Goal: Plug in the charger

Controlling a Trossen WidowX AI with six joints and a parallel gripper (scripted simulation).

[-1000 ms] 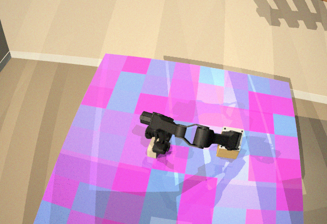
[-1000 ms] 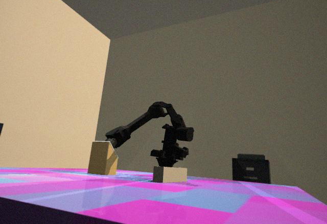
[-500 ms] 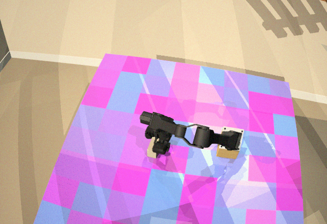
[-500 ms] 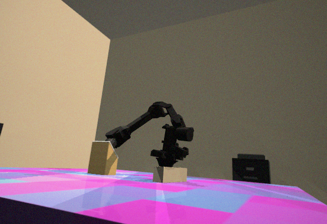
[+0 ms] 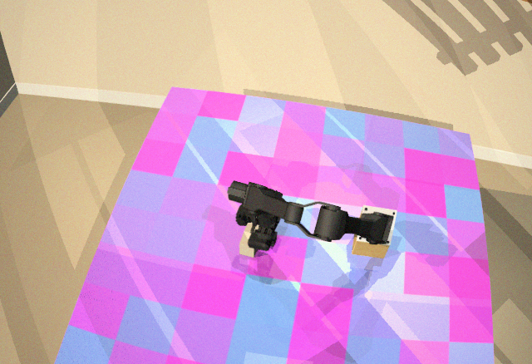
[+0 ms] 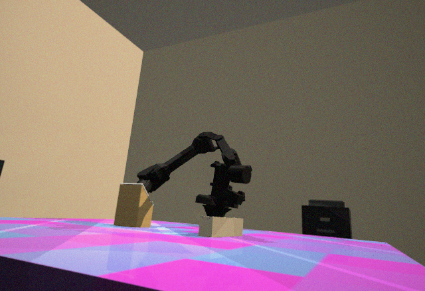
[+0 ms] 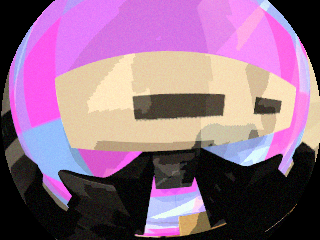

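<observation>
The dark two-prong charger lies 2 cm ahead of my gripper tip and 1 cm above it.
</observation>
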